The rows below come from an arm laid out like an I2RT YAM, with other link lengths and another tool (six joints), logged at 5 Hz.
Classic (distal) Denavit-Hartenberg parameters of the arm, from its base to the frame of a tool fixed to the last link. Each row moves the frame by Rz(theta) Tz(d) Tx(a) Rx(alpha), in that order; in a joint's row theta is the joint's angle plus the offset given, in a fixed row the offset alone. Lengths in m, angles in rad.
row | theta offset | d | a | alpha
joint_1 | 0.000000 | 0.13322 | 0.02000 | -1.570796
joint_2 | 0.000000 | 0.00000 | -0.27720 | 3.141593
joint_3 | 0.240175 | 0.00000 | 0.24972 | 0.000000
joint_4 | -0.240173 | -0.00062 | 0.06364 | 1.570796
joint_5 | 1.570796 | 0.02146 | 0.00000 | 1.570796
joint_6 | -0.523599 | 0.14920 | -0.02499 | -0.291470
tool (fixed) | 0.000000 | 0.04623 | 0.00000 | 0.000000
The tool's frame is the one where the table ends.
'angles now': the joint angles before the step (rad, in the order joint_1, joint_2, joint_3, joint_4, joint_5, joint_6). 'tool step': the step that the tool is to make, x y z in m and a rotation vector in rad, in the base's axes. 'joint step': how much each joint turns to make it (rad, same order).
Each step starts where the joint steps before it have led.
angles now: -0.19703 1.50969 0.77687 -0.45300 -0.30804 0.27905
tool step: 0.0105 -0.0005 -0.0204 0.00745 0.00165 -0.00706
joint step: 0.00300 0.08346 -0.01594 0.10016 -0.00269 0.01255
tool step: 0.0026 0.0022 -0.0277 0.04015 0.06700 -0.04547
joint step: 0.00059 0.11946 0.00008 0.06298 -0.00871 0.05512
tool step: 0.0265 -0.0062 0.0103 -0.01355 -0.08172 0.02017
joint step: -0.00892 0.01540 0.05005 0.03931 -0.01301 -0.02760
